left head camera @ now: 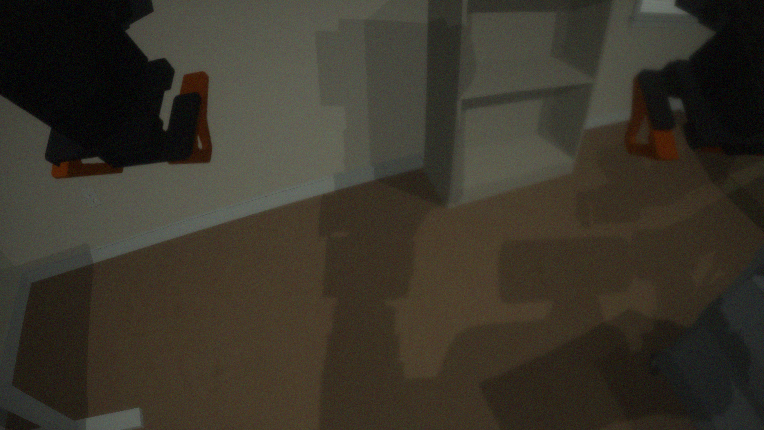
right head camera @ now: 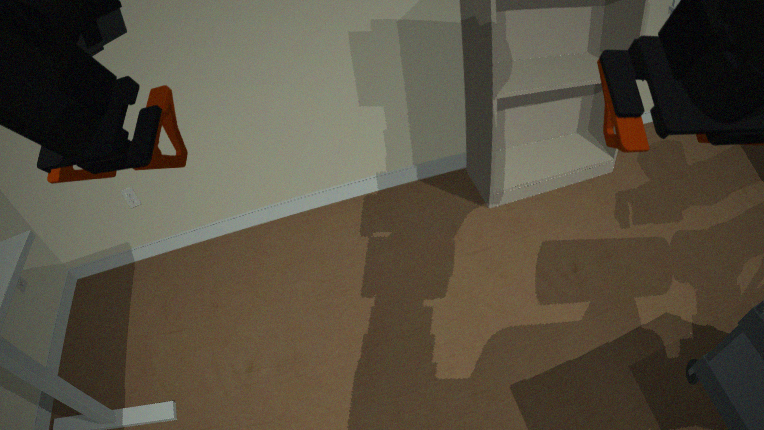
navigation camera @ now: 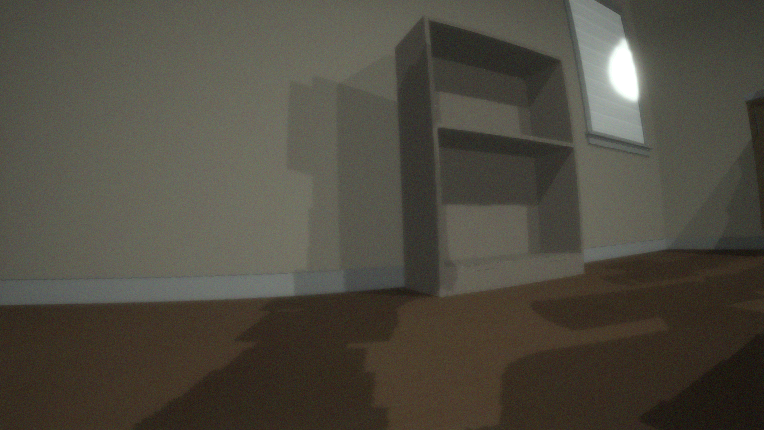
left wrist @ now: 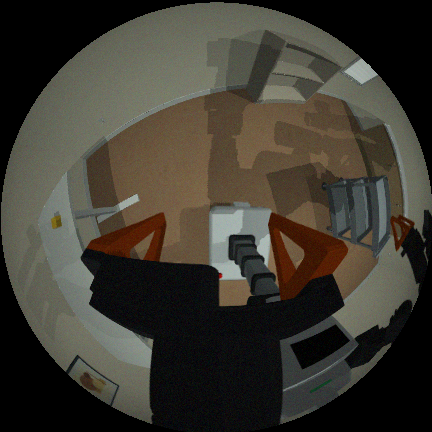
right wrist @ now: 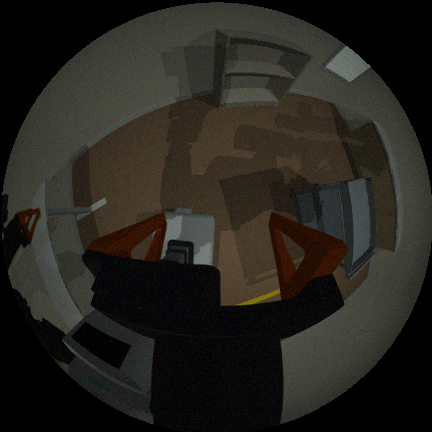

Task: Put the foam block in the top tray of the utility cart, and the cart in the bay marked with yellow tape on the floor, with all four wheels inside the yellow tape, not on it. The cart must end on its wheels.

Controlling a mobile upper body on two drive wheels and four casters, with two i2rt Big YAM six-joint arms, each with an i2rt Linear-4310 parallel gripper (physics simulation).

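Note:
The foam block is a small yellow block on the white table at the left of the left wrist view. The grey three-tray utility cart stands upright at the right in both wrist views; part of it shows at the lower right of the right head camera view. A strip of yellow tape shows at the bottom of the right wrist view; the rest of the bay is hidden. My left gripper and right gripper are open and empty, away from block and cart.
A grey bookshelf stands against the wall ahead. The white table is at the left, with its foot on the floor. A wooden cabinet shows at the far right of the navigation camera view.

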